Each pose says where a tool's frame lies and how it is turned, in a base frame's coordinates. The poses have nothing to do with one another.
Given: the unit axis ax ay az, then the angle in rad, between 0 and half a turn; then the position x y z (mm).
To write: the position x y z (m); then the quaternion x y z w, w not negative. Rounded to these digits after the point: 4 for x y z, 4 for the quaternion.
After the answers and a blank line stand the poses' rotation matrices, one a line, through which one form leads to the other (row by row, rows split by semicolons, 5 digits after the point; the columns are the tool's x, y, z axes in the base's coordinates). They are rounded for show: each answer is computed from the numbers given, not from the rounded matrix.
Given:
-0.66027 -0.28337 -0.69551 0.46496 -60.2 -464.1 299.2
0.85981 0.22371 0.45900 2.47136 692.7 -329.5 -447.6
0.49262 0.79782 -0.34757 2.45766 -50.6 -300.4 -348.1
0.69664 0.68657 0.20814 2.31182 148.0 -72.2 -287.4
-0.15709 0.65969 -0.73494 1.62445 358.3 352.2 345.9
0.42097 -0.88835 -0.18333 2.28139 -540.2 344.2 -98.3
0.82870 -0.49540 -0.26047 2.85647 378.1 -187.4 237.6
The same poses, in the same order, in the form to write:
-0.0602 -0.4641 0.2992 -0.1521 -0.0653 -0.1602 0.9731
0.6927 -0.3295 -0.4476 0.8120 0.2113 0.4335 0.3289
-0.0506 -0.3004 -0.3481 0.4641 0.7516 -0.3274 0.3353
0.1480 -0.0722 -0.2874 0.6375 0.6283 0.1905 0.4031
0.3583 0.3522 0.3459 -0.1140 0.4788 -0.5334 0.6879
-0.5402 0.3442 -0.0983 0.3826 -0.8074 -0.1666 0.4170
0.3781 -0.1874 0.2376 0.8203 -0.4904 -0.2578 0.1421

0.94012 0.33172 -0.07831; -0.29200 0.90236 0.31698; 0.17581 -0.27514 0.94519
0.53495 0.05797 0.84289; 0.62820 -0.69441 -0.35093; 0.56497 0.71724 -0.40789
-0.34432 0.91726 0.20017; 0.47804 0.35479 -0.80349; -0.80803 -0.18097 -0.56065
0.13786 0.64759 0.74941; 0.95471 0.11453 -0.27460; -0.26366 0.75333 -0.60248
-0.02763 0.62469 0.78038; -0.84307 0.40490 -0.35397; -0.53710 -0.66769 0.51547
-0.35947 -0.47895 -0.80087; -0.75687 0.65165 -0.04999; 0.54583 0.58818 -0.59675
0.38612 -0.73123 -0.56233; -0.87776 -0.47870 0.01977; -0.28364 0.48595 -0.82668

